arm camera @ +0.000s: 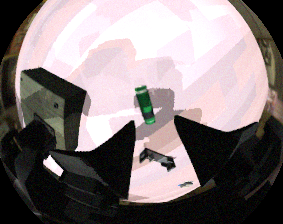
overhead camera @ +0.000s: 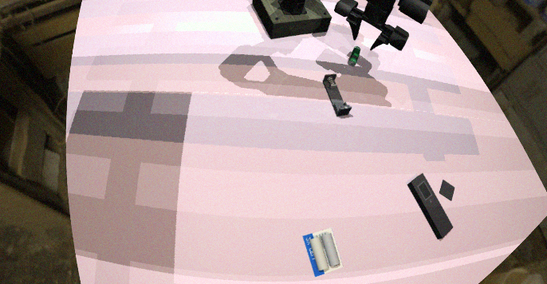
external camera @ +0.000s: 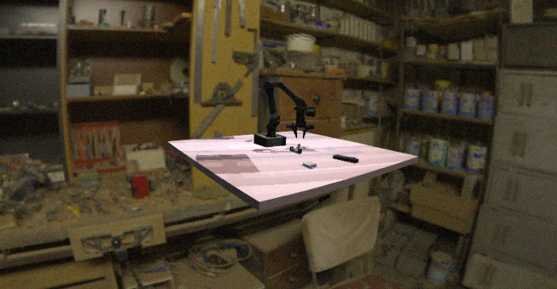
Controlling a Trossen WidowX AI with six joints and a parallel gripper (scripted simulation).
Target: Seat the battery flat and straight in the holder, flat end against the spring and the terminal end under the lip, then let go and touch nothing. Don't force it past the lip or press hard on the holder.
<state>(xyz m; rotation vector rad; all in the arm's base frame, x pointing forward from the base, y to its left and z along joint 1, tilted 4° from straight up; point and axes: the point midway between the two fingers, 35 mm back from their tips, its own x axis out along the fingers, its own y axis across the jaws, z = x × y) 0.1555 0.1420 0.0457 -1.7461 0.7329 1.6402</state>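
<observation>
The battery is 1 cm behind my gripper tip and 5 cm below it. Also, from my gripper tip: black battery door 41 cm ahead, 12 cm to the left, 6 cm below; black remote 43 cm ahead, 4 cm to the left, 5 cm below.
</observation>
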